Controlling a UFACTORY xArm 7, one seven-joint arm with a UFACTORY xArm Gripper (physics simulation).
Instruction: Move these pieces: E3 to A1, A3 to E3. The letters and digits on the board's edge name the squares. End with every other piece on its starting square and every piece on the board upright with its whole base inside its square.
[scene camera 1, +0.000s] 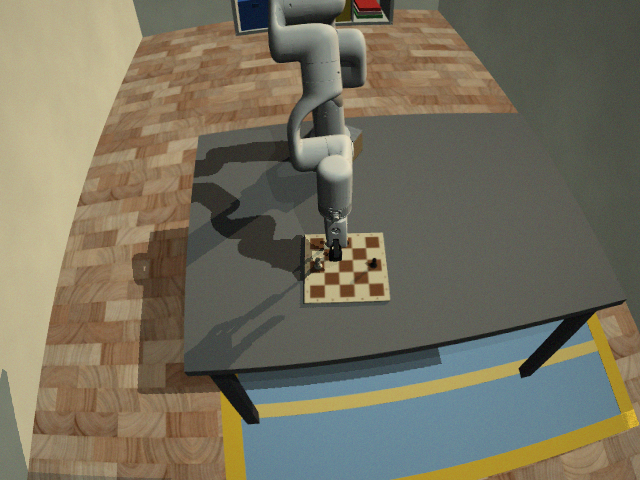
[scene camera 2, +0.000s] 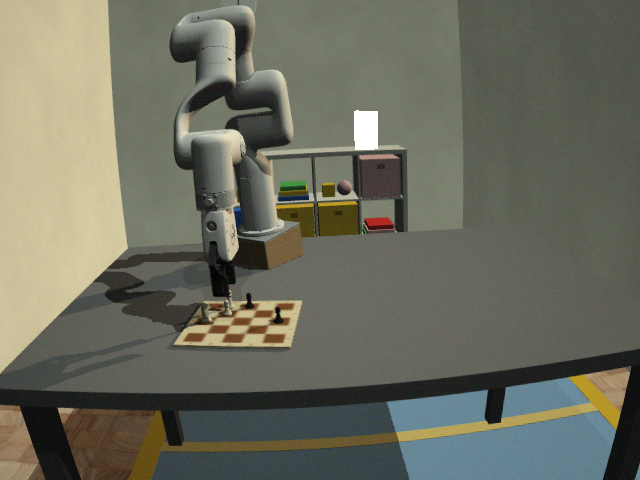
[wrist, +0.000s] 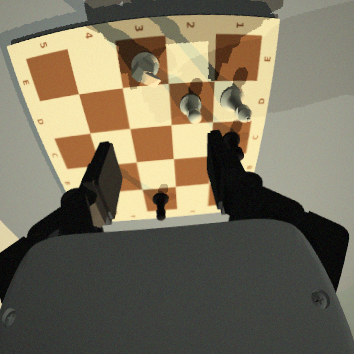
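Where they show: gripper, fingertip midpoint: (scene camera 1: 334, 249) (scene camera 2: 224, 290) (wrist: 161, 154); arm's base, link origin: (scene camera 2: 261, 228).
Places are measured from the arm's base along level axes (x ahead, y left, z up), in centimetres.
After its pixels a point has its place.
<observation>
The board (scene camera 1: 332, 290) @(x 50.2, y -7.7, z -8.1 cm) (scene camera 2: 212, 338) @(x 50.7, y -8.0, z -8.1 cm) (wrist: 175, 142) @(x 41.2, y -2.6, z -8.1 cm) lies on the table. A white knight-like piece (scene camera 1: 317, 264) @(x 42.8, y -10.4, z -6.3 cm) (scene camera 2: 206, 313) @(x 42.6, y -10.0, z -6.3 cm) (wrist: 145, 67) @(x 42.0, y -10.5, z -5.3 cm) stands upright on E3. A black pawn (scene camera 1: 373, 262) @(x 44.8, y 4.1, z -6.0 cm) (scene camera 2: 278, 315) @(x 44.7, y 4.5, z -6.6 cm) (wrist: 160, 200) @(x 44.2, y 3.9, z -7.2 cm) stands upright on A3. In the wrist view A1 is mostly hidden behind the right finger. My gripper (scene camera 1: 335, 254) @(x 42.0, y -5.8, z -1.7 cm) (scene camera 2: 225, 289) @(x 42.0, y -5.8, z -1.7 cm) (wrist: 161, 154) @(x 42.0, y -5.8, z -1.7 cm) points down above the board, near its 1 and 2 side. Its fingers are apart, with nothing held between them.
A white pawn (scene camera 2: 226, 307) @(x 39.6, y -6.2, z -6.4 cm) (wrist: 191, 107) @(x 39.4, y -6.7, z -5.9 cm) stands on D2. A taller white piece (scene camera 2: 230, 299) @(x 35.9, y -5.7, z -6.2 cm) (wrist: 235, 103) @(x 35.8, y -6.3, z -6.1 cm) stands on D1. A black piece (scene camera 2: 249, 300) @(x 36.2, y -1.7, z -6.5 cm) (wrist: 232, 141) @(x 35.9, y -2.2, z -7.0 cm) stands on C1, beside the right finger in the wrist view. The arm's base block (scene camera 2: 281, 248) @(x 5.4, y 5.2, z -4.4 cm) is behind the board.
</observation>
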